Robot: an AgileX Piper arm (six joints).
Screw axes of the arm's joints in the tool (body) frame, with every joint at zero. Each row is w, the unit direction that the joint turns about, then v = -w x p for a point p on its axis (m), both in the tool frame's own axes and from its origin. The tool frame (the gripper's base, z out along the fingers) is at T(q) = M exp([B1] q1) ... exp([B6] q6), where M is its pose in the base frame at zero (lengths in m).
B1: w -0.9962 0 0.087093 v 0.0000 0.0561 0.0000
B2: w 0 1 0 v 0.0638 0.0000 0.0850
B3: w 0 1 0 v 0.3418 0.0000 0.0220
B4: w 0 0 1 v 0.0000 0.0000 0.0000
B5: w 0 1 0 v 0.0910 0.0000 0.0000
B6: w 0 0 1 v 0.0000 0.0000 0.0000
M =
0.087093 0 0.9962 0.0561
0 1 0 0.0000
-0.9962 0 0.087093 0.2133
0 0 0 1
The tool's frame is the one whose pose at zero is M.
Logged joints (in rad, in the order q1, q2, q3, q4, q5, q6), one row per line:
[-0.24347, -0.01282, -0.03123, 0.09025, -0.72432, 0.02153]
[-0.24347, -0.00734, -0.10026, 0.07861, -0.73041, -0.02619]
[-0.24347, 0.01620, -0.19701, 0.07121, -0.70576, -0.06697]
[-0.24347, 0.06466, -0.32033, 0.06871, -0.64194, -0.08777]
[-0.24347, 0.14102, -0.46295, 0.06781, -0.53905, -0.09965]
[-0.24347, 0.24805, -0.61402, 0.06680, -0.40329, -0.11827]
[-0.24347, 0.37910, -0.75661, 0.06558, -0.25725, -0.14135]
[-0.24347, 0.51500, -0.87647, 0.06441, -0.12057, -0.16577]
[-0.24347, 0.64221, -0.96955, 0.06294, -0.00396, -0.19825]
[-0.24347, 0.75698, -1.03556, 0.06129, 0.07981, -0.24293]
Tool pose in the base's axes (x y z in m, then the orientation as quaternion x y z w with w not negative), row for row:
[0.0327, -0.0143, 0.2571, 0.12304, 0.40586, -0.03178, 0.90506]
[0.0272, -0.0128, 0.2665, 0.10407, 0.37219, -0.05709, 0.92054]
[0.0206, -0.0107, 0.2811, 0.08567, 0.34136, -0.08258, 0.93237]
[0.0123, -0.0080, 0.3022, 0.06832, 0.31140, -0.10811, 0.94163]
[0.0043, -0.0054, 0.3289, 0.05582, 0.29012, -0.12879, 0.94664]
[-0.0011, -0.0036, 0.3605, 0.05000, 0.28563, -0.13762, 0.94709]
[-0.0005, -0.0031, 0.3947, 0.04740, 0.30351, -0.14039, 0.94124]
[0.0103, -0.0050, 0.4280, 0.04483, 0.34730, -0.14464, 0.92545]
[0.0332, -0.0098, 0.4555, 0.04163, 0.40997, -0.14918, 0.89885]
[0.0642, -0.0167, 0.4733, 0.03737, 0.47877, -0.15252, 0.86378]
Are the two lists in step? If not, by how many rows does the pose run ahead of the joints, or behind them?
The pose runs 2 rows behind the joints: the pose in row i belongs to the joints in row i - 2.
